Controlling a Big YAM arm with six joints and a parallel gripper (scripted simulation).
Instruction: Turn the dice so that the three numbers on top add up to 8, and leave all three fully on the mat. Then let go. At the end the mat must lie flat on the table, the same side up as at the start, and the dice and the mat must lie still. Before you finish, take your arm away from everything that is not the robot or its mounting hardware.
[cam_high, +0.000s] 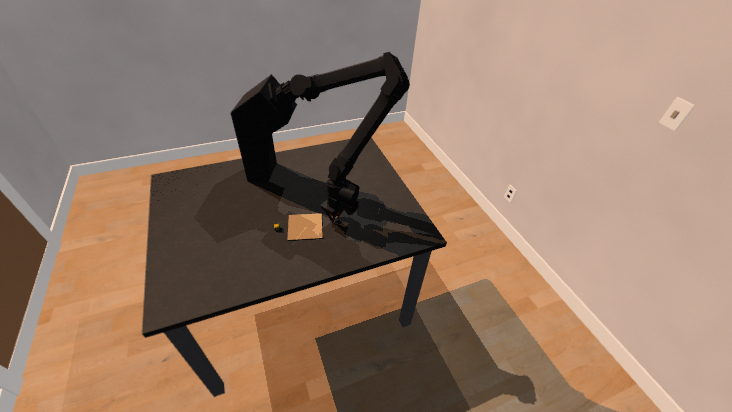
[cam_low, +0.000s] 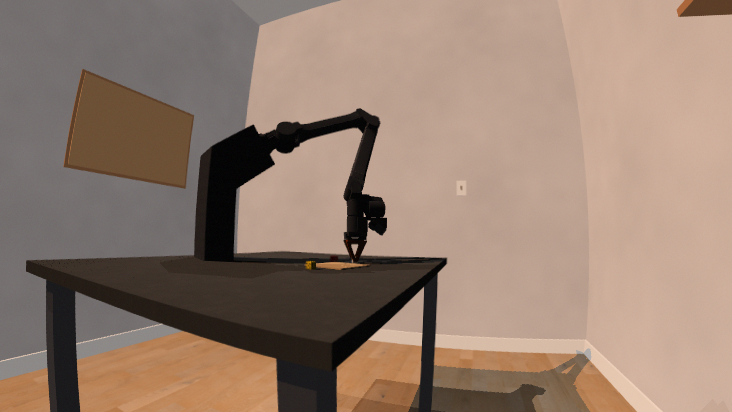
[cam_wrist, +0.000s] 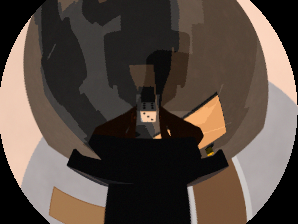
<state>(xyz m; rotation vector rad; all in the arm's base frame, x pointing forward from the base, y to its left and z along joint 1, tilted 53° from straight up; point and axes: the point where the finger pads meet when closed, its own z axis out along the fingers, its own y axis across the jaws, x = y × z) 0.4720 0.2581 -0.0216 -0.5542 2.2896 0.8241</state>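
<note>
Right now my hand is right at the white die. Also, from my hand: yellow die: 24 cm to the right; then tan mat: 13 cm to the right, 1 cm below, 1 cm ahead; then red die: 7 cm behind, 1 cm to the right.
</note>
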